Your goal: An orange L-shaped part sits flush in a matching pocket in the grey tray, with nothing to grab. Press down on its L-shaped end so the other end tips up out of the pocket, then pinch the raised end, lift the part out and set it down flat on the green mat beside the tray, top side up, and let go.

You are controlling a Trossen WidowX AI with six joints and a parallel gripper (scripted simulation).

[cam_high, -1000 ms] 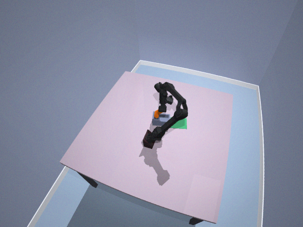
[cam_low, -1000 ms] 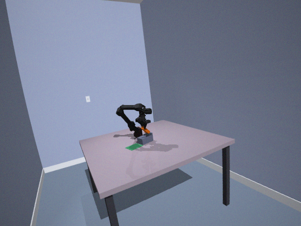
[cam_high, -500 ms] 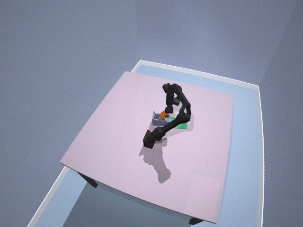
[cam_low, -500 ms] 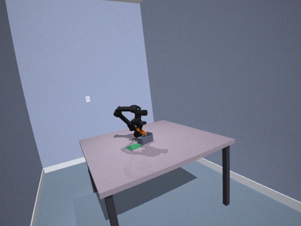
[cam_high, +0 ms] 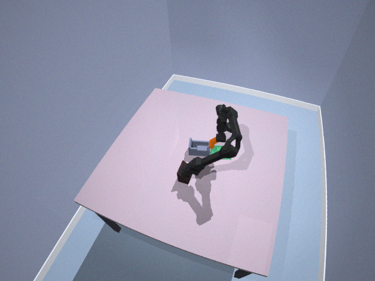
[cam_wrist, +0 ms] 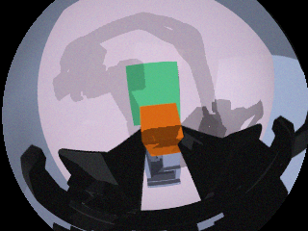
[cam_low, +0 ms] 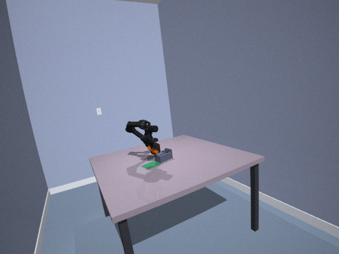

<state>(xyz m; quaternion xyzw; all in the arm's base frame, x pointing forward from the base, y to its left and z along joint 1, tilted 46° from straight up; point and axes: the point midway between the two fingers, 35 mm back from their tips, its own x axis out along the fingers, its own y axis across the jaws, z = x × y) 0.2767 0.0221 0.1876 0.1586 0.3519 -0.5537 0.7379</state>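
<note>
The green mat is 2 cm to the right of my gripper tip and 17 cm below it. From my gripper tip the other things lie so: orange L-shaped part 3 cm behind, 3 cm to the left, 3 cm below.
</note>
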